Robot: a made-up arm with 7 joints. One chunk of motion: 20 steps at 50 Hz.
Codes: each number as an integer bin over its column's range. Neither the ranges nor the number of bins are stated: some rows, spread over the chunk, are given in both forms.
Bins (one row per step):
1: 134 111 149 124 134 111
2: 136 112 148 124 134 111
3: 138 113 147 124 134 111
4: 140 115 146 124 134 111
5: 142 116 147 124 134 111
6: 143 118 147 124 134 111
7: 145 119 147 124 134 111
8: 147 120 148 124 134 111
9: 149 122 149 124 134 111
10: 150 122 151 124 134 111
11: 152 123 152 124 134 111
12: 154 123 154 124 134 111
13: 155 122 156 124 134 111
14: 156 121 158 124 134 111
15: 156 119 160 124 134 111
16: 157 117 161 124 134 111
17: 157 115 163 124 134 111
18: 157 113 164 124 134 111
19: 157 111 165 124 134 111
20: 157 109 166 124 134 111
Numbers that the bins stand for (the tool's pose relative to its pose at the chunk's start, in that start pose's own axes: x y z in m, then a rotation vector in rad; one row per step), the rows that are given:
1: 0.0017 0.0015 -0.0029 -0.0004 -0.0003 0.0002
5: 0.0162 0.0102 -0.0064 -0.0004 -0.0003 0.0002
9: 0.0288 0.0205 -0.0029 -0.0004 -0.0003 0.0002
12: 0.0378 0.0222 0.0057 -0.0004 -0.0003 0.0002
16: 0.0432 0.0119 0.0178 -0.0004 -0.0003 0.0002
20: 0.0432 -0.0019 0.0264 -0.0004 -0.0003 0.0002
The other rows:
2: 0.0053 0.0033 -0.0046 -0.0004 -0.0003 0.0002
3: 0.0089 0.0050 -0.0064 -0.0004 -0.0003 0.0002
4: 0.0125 0.0084 -0.0081 -0.0004 -0.0003 0.0002
6: 0.0180 0.0136 -0.0064 -0.0004 -0.0003 0.0002
7: 0.0216 0.0153 -0.0064 -0.0004 -0.0003 0.0002
8: 0.0252 0.0171 -0.0046 -0.0004 -0.0003 0.0002
10: 0.0306 0.0205 0.0005 -0.0004 -0.0003 0.0002
11: 0.0342 0.0222 0.0023 -0.0004 -0.0003 0.0002
13: 0.0396 0.0205 0.0092 -0.0004 -0.0003 0.0002
14: 0.0414 0.0188 0.0126 -0.0004 -0.0003 0.0002
15: 0.0414 0.0153 0.0161 -0.0004 -0.0003 0.0002
17: 0.0432 0.0084 0.0213 -0.0004 -0.0003 0.0002
18: 0.0432 0.0050 0.0230 -0.0004 -0.0003 0.0002
19: 0.0432 0.0015 0.0247 -0.0004 -0.0003 0.0002

